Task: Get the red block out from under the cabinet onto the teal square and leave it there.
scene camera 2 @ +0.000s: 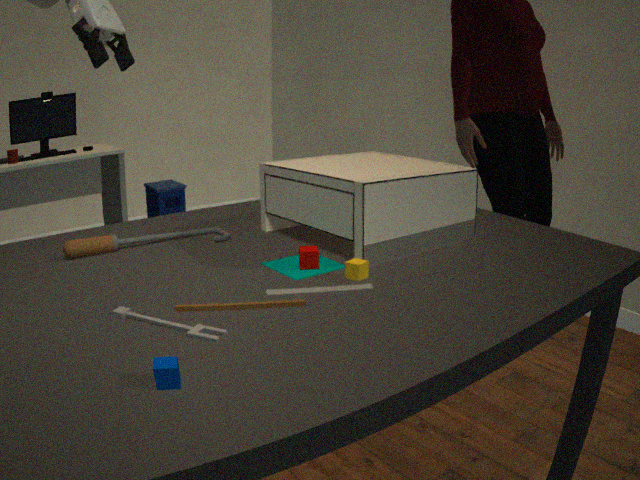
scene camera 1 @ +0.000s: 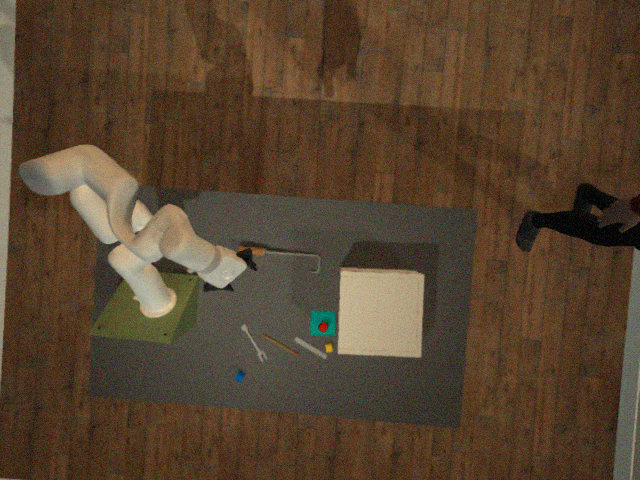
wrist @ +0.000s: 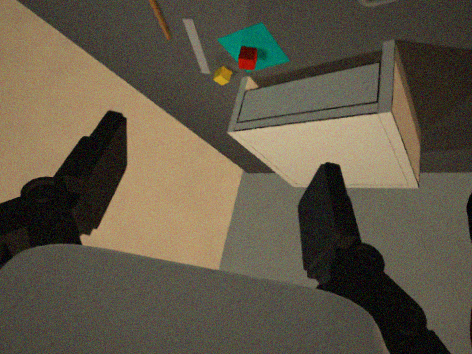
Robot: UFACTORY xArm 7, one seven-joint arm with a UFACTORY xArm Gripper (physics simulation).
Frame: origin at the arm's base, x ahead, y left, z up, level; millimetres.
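Seen in the pictures: gripper, fingertip midpoint: [scene camera 2: 115,65] [scene camera 1: 242,277] [wrist: 221,162]; arm's base, origin of the base link: [scene camera 1: 158,302].
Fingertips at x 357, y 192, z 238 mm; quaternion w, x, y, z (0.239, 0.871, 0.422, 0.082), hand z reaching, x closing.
Observation:
Offsets run from my fingertips to a thing's top centre. "spot": to the spot under its first point.
The red block @(dx +270, dy -208, dz -321 mm) [scene camera 1: 323,326] [scene camera 2: 309,257] [wrist: 247,58] sits upright on the teal square @(spot: dx +236, dy -174, dz -351 mm) [scene camera 1: 316,316] [scene camera 2: 281,265] [wrist: 274,52], within its edges and towards the side near the yellow block. The square lies just in front of the cream cabinet @(dx +465, dy -89, dz -215 mm) [scene camera 1: 381,312] [scene camera 2: 418,211] [wrist: 325,145], outside its open underside. My gripper [scene camera 1: 238,276] [scene camera 2: 112,66] [wrist: 221,162] is open and empty, raised high above the table and well back from the block, towards the arm's base. Both fingers show wide apart in the wrist view.
A yellow block @(dx +307, dy -288, dz -325 mm) [scene camera 1: 328,348] [scene camera 2: 356,269] [wrist: 223,75] stands by the cabinet's near corner. A hooked tool [scene camera 1: 292,253] [scene camera 2: 90,246], a grey strip @(dx +235, dy -306, dz -349 mm) [scene camera 1: 310,347] [wrist: 196,47], a brown stick @(dx +110, dy -315, dz -344 mm) [scene camera 1: 280,344], a forked tool @(dx +2, dy -325, dz -342 mm) [scene camera 1: 253,342] and a blue block @(dx -31, dy -469, dz -325 mm) [scene camera 1: 240,376] [scene camera 2: 166,373] lie about. A person [scene camera 2: 498,77] stands behind the table.

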